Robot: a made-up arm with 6 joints. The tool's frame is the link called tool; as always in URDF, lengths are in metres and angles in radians. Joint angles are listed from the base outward.
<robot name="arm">
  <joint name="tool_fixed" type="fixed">
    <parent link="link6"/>
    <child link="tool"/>
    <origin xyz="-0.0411 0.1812 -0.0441" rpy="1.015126 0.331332 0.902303"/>
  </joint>
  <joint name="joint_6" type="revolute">
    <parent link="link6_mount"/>
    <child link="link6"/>
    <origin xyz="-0.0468 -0.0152 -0.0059" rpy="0 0 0"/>
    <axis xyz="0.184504 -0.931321 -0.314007"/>
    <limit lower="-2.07" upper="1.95"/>
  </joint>
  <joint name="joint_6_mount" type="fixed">
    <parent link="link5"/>
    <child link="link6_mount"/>
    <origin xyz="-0.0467 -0.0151 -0.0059" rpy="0 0 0"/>
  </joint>
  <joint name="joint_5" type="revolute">
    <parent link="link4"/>
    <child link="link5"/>
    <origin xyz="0.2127 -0.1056 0.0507" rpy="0 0 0"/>
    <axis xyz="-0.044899 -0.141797 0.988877"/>
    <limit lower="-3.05" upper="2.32"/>
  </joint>
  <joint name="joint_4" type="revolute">
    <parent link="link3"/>
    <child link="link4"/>
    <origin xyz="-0.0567 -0.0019 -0.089" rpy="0 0 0"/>
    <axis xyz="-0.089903 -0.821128 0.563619"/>
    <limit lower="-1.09" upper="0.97"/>
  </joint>
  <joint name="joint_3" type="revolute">
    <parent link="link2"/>
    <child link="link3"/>
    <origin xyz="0.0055 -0.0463 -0.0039" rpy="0 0 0"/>
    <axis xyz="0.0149 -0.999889 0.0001"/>
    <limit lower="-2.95" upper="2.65"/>
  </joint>
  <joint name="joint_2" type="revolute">
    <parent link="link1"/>
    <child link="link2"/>
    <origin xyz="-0.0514 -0.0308 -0.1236" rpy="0 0 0"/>
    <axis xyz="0 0 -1"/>
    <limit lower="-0.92" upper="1"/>
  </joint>
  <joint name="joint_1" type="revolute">
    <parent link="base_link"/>
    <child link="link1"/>
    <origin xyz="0.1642 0.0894 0.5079" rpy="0 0 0"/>
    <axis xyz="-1 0 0"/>
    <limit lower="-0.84" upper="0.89"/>
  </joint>
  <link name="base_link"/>
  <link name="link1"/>
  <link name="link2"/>
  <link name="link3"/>
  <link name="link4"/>
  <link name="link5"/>
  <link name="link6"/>
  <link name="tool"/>
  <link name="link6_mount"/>
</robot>
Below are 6 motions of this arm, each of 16 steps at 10 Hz.
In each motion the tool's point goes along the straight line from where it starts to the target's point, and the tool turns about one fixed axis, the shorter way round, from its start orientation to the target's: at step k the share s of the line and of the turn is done. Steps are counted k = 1, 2, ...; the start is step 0. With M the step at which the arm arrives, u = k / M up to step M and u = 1 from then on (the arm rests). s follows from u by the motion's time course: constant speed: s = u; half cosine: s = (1 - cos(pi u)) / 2; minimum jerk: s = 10 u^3 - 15 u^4 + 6 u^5.
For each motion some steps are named. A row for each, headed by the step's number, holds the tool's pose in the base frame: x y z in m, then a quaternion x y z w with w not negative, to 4 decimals.
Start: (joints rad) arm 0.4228 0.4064 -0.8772 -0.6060 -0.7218 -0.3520
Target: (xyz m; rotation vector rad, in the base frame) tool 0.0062 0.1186 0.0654 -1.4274 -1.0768 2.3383
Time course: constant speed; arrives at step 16
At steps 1, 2, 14, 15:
1: 0.0795 -0.0530 0.2022 0.4858 0.4319 -0.6774 0.3444
2: 0.0746 -0.0416 0.1931 0.4889 0.4302 -0.6899 0.3162
14: 0.0160 0.0957 0.0836 -0.4892 -0.3781 0.7850 0.0389
15: 0.0111 0.1072 0.0745 -0.4861 -0.3712 0.7881 0.0689

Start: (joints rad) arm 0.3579 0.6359 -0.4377 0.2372 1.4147 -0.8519
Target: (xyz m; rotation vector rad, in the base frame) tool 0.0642 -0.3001 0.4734 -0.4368 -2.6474 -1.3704
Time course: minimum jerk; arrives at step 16
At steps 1, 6, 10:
1: -0.0678 -0.2635 0.4116 -0.0375 0.8257 0.3521 0.4392
6: -0.0317 -0.2735 0.4285 0.0136 0.8664 0.3924 0.3085
10: 0.0278 -0.2900 0.4563 0.0966 0.8898 0.4388 0.0793

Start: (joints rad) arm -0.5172 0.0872 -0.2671 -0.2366 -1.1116 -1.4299
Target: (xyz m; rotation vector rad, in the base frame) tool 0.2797 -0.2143 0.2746 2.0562 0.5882 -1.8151
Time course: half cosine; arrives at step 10
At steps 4, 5, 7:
4: 0.2911 0.0520 0.3177 0.7934 0.5135 -0.3247 0.0375
5: 0.2884 -0.0109 0.3076 0.7920 0.4489 -0.4078 0.0700
7: 0.2833 -0.1305 0.2882 0.7631 0.3115 -0.5513 0.1292

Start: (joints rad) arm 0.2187 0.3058 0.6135 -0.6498 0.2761 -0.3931
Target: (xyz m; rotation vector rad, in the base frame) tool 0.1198 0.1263 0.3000 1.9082 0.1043 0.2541
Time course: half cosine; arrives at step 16
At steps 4, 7, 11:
4: 0.1106 -0.0321 0.2956 0.4630 0.3407 0.1466 0.8050
7: 0.1134 0.0154 0.2969 0.5862 0.2581 0.1390 0.7553
11: 0.1174 0.0851 0.2989 0.7399 0.1262 0.1216 0.6495

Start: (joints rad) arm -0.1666 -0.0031 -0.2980 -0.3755 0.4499 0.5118
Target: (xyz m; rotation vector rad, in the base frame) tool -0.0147 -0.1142 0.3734 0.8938 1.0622 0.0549
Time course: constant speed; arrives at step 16
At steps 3, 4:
3: 0.0721 0.0082 0.2772 0.5033 0.3479 0.2950 0.7339
4: 0.0655 -0.0012 0.2846 0.4980 0.3603 0.2750 0.7393

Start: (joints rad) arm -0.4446 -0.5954 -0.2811 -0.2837 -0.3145 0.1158
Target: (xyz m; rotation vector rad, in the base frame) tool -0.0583 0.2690 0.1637 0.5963 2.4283 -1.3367
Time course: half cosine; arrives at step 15
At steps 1, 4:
1: 0.1557 0.2131 0.2690 0.4811 0.4809 0.3249 0.6571
4: 0.1223 0.2218 0.2525 0.4719 0.5940 0.2025 0.6193

